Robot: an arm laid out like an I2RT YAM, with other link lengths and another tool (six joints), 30 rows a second.
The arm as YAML. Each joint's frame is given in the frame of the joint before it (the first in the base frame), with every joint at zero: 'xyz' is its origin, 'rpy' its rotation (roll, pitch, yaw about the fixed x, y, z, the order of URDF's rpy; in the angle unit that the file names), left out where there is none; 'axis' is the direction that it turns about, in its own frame. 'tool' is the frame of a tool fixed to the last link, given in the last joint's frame.
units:
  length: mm
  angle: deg
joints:
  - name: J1
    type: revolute
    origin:
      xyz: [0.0, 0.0, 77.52]
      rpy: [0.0, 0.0, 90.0]
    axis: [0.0, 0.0, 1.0]
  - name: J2
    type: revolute
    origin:
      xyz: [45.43, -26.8, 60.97]
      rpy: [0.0, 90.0, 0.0]
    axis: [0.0, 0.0, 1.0]
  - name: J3
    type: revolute
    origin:
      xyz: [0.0, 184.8, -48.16]
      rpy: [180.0, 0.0, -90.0]
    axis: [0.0, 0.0, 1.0]
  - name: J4
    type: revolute
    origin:
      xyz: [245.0, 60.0, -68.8]
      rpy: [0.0, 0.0, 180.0]
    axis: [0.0, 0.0, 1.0]
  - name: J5
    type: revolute
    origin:
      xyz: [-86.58, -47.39, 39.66]
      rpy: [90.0, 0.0, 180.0]
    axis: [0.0, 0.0, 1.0]
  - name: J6
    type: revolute
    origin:
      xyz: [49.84, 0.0, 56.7]
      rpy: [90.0, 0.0, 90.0]
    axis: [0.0, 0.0, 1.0]
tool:
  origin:
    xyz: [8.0, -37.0, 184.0]
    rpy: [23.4, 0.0, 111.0]
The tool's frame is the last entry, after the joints.
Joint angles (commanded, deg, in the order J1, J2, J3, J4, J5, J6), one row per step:
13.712, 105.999, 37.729, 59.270, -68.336, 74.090
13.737, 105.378, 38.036, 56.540, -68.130, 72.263
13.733, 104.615, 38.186, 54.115, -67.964, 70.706
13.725, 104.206, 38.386, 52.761, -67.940, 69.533
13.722, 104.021, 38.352, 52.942, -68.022, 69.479
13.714, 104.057, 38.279, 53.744, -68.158, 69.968
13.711, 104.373, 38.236, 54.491, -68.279, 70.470
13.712, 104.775, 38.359, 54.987, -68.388, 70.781
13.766, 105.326, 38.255, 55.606, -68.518, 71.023
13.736, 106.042, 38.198, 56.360, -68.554, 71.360
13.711, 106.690, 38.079, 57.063, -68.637, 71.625
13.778, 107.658, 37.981, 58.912, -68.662, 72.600
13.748, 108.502, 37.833, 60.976, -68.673, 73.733
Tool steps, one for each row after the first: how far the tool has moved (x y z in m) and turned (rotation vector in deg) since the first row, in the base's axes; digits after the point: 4 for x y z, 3 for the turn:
0.0008, 0.0000, -0.0024, -0.708, -0.065, -0.061
0.0012, -0.0003, -0.0038, -1.310, -0.142, -0.112
0.0016, -0.0003, -0.0037, -1.651, -0.579, -0.051
0.0015, -0.0001, -0.0019, -1.561, -0.951, 0.025
0.0013, 0.0001, 0.0000, -1.302, -1.136, 0.106
0.0009, 0.0002, -0.0001, -1.118, -1.012, 0.183
0.0009, 0.0004, -0.0005, -1.004, -0.911, 0.268
-0.0005, 0.0008, -0.0029, -0.955, -0.632, 0.433
-0.0010, 0.0005, -0.0058, -0.908, -0.279, 0.417
-0.0020, 0.0002, -0.0087, -0.872, 0.049, 0.456
-0.0028, 0.0006, -0.0102, -0.558, 0.253, 0.481
-0.0030, 0.0003, -0.0104, -0.158, 0.333, 0.390

